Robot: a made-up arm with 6 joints. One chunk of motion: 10 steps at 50 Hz.
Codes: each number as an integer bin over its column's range. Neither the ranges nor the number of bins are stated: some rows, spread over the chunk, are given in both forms.
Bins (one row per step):
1: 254 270 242 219 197 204
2: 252 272 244 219 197 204
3: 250 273 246 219 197 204
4: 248 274 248 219 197 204
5: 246 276 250 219 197 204
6: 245 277 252 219 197 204
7: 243 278 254 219 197 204
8: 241 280 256 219 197 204
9: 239 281 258 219 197 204
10: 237 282 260 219 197 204
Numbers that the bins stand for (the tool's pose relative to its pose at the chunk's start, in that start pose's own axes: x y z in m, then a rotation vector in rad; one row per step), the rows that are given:
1: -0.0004 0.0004 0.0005 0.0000 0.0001 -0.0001
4: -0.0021 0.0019 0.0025 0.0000 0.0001 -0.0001
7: -0.0034 0.0034 0.0045 0.0000 0.0001 -0.0001
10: -0.0051 0.0049 0.0065 0.0000 0.0001 -0.0001
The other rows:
2: -0.0010 0.0011 0.0012 0.0000 0.0001 -0.0001
3: -0.0015 0.0015 0.0018 0.0000 0.0001 -0.0001
5: -0.0026 0.0026 0.0032 0.0000 0.0001 -0.0001
6: -0.0029 0.0030 0.0038 0.0000 0.0001 -0.0001
8: -0.0040 0.0041 0.0052 0.0000 0.0001 -0.0001
9: -0.0045 0.0045 0.0058 0.0000 0.0001 -0.0001

